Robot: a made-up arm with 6 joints. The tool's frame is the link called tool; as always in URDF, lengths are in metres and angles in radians.
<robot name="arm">
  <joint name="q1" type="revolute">
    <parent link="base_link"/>
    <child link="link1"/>
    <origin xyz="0.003 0.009 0.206" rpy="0 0 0"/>
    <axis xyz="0 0 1"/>
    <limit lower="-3.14" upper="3.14" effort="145" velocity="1.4"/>
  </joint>
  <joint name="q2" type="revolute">
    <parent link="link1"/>
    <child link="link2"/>
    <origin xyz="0.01 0.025 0.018" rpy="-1.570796 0 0"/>
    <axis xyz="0 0 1"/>
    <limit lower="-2.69" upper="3.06" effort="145" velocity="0.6"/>
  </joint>
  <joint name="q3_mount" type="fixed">
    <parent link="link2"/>
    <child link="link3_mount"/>
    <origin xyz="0.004 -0.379 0.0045" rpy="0 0 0"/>
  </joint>
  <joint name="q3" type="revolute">
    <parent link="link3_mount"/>
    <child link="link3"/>
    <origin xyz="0.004 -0.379 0.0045" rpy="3.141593 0 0"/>
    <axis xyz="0 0 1"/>
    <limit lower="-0.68" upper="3.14" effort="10" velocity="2.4"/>
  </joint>
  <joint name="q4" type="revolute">
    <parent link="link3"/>
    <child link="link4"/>
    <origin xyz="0.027 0.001 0.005" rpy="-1.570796 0 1.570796"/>
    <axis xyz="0 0 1"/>
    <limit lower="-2.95" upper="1.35" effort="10" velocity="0.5"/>
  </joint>
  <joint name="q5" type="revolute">
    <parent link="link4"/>
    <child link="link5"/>
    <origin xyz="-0.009 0.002 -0.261" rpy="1.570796 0 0"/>
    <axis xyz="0 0 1"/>
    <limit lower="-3.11" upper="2.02" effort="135" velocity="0.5"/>
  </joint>
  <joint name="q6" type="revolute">
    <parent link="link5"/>
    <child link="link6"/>
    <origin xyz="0.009 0.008 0.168" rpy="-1.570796 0 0"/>
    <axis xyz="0 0 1"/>
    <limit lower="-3.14" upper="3.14" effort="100" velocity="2.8"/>
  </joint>
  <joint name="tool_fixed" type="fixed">
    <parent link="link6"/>
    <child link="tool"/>
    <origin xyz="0.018 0 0.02" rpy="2.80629 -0.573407 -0.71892"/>
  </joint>
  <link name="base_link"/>
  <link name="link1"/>
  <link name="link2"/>
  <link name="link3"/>
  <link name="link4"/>
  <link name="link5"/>
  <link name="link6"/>
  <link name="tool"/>
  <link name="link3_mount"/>
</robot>
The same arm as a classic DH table. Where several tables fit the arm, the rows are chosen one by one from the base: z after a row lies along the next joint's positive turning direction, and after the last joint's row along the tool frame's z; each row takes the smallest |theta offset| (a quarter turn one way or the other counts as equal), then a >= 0, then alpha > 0; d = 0 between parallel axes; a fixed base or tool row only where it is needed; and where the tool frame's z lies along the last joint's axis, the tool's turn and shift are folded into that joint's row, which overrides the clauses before.
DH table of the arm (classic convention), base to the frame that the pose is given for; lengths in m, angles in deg. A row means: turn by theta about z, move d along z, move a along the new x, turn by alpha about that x. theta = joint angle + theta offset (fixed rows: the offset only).
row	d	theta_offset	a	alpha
base (fixed)	0	71.57	0.0095	0
q1	0.224	-71.57	0.01	-90
q2	0	-89.4	0.758	180
q3	-0.029	0.6	0.001	-90
q4	-0.288	0	-0.009	90
q5	0.166	0	0.009	-90
q6	0.0345	16.1	0.0173	142.49
tool (fixed)	0.0082	63	0	0
Joint limits (deg, base to tool): -179.91..179.91 -154.13..175.33 -38.96..179.91 -169.02..77.35 -178.19..115.74 -179.91..179.91

